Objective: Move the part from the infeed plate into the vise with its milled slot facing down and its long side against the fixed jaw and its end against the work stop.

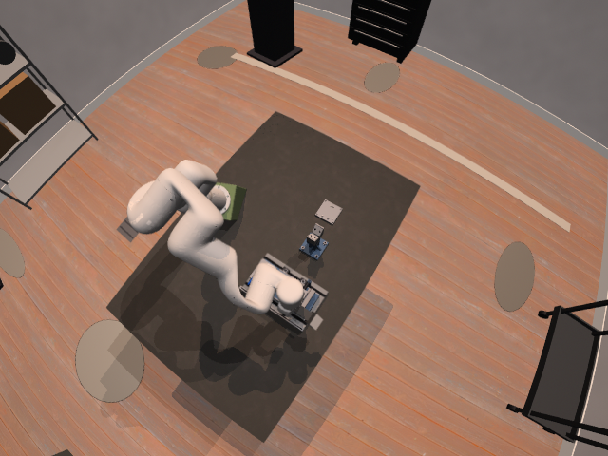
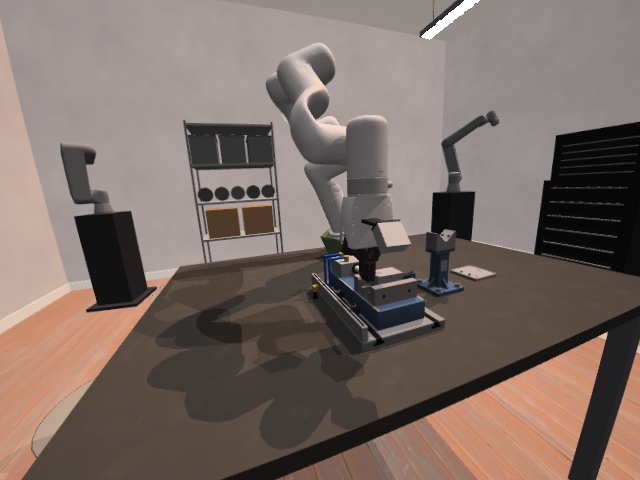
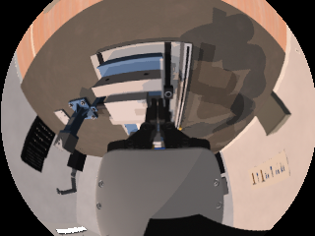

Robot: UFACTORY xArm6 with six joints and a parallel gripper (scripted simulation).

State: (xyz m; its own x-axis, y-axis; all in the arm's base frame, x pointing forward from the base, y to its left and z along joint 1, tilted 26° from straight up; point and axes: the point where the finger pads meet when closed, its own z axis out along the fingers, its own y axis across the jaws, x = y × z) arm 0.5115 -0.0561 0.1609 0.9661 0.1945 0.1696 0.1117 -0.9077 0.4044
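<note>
The part is 1 cm behind my hand, 4 cm to the left of it and 3 cm below it. The rest, counted from my hand: air cylinder (17 cm behind, 2 cm to the left, 4 cm below); then grey rail (6 cm behind, 6 cm to the right, 9 cm below).
</note>
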